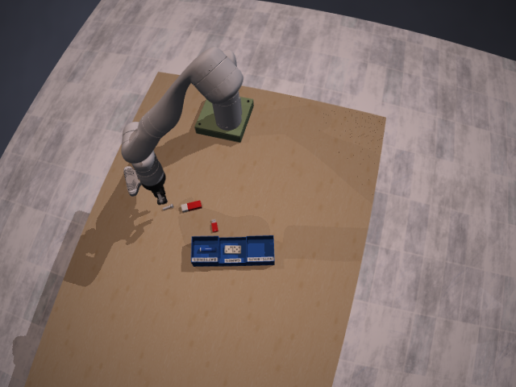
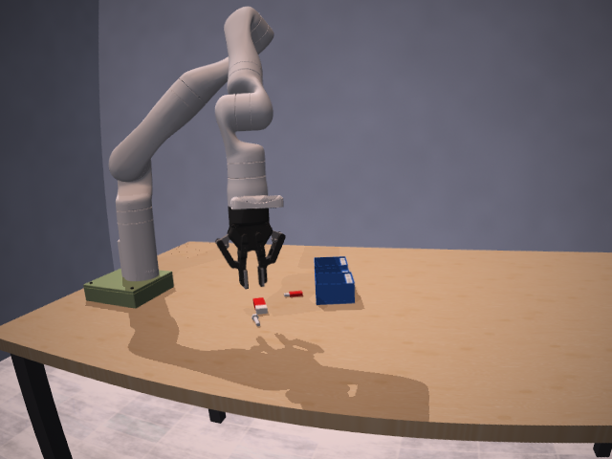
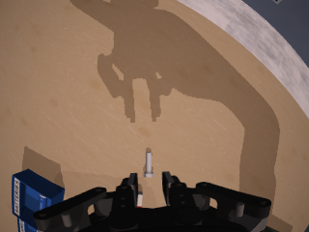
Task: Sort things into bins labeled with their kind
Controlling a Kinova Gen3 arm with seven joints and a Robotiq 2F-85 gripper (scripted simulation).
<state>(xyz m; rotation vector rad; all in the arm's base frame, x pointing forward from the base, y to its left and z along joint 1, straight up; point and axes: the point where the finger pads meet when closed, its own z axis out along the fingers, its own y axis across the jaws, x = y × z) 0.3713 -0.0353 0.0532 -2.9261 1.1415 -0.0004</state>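
My gripper is now 90 mm above the grey bolt. The rest, counted from my hand: blue battery (70 mm ahead, 190 mm to the left, 80 mm below); white domino (40 mm ahead, 260 mm to the left, 80 mm below); red object (10 mm behind, 170 mm to the left, 90 mm below).
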